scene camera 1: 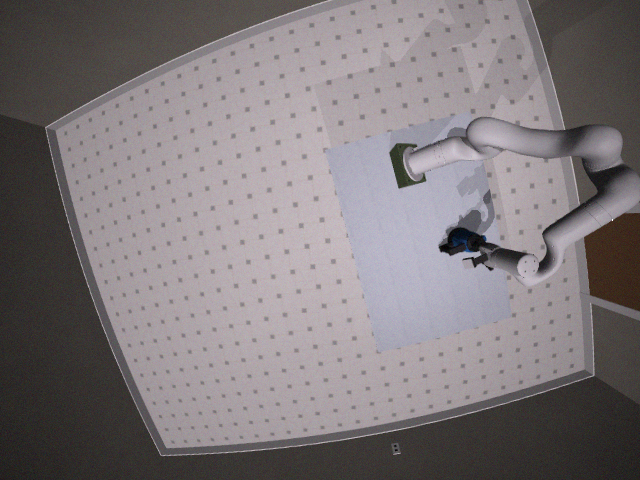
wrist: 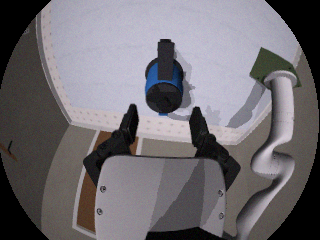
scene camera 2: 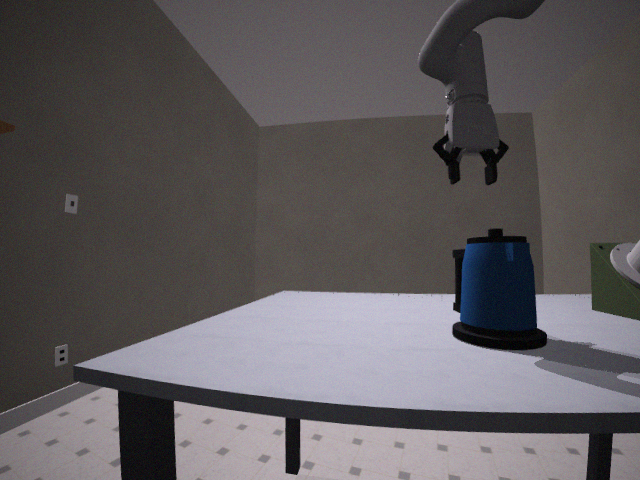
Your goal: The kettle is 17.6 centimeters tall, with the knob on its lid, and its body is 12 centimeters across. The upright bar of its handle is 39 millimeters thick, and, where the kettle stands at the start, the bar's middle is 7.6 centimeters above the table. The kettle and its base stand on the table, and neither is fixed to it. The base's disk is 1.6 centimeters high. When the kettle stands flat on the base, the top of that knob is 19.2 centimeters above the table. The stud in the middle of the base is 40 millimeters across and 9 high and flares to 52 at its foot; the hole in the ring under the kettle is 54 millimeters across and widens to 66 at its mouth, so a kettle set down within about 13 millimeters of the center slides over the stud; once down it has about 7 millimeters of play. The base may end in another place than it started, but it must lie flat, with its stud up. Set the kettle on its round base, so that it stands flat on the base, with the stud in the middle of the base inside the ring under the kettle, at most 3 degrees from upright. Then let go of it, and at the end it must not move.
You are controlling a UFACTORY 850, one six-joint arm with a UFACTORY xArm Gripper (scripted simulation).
I see my gripper and a kettle.
My gripper is seen too in the wrist view.
